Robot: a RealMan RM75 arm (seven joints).
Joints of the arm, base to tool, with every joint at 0 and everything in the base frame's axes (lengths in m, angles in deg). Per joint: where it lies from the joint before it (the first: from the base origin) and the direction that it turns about. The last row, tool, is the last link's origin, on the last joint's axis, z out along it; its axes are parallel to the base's.
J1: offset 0.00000 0.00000 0.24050 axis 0 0 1
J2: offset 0.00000 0.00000 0.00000 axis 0 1 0
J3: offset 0.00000 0.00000 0.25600 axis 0 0 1
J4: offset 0.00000 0.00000 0.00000 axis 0 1 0
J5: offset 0.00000 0.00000 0.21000 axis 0 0 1
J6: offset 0.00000 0.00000 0.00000 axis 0 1 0
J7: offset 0.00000 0.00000 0.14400 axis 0 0 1
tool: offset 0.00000 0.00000 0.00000
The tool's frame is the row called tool.
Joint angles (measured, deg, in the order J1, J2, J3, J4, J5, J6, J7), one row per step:
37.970 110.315 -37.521 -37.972 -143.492 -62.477 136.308
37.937 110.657 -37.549 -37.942 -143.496 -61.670 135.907
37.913 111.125 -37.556 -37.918 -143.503 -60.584 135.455
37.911 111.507 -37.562 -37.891 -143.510 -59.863 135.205
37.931 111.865 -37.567 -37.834 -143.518 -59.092 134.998
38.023 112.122 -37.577 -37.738 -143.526 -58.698 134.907
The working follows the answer.
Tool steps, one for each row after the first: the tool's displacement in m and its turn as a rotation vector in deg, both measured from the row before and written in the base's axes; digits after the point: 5 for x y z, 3 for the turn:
0.00030 0.00050 -0.00198 0.332 -0.351 0.259
0.00023 0.00079 -0.00259 0.499 -0.414 0.293
-0.00010 0.00043 -0.00240 0.292 -0.190 0.160
-0.00011 0.00060 -0.00222 0.343 -0.197 0.128
-0.00069 0.00047 -0.00210 0.082 -0.010 0.099

Tool pose at each row, in the base's axes (x y z in m, rotation vector in deg; rounded; the steps above come from the unrounded poses):
0.33331 0.40551 0.07699 -111.993 87.625 8.391
0.33362 0.40601 0.07501 -111.866 87.035 8.396
0.33384 0.40680 0.07242 -111.620 86.314 8.474
0.33374 0.40723 0.07002 -111.477 85.937 8.566
0.33363 0.40783 0.06779 -111.267 85.569 8.674
0.33294 0.40830 0.06569 -111.277 85.441 8.767

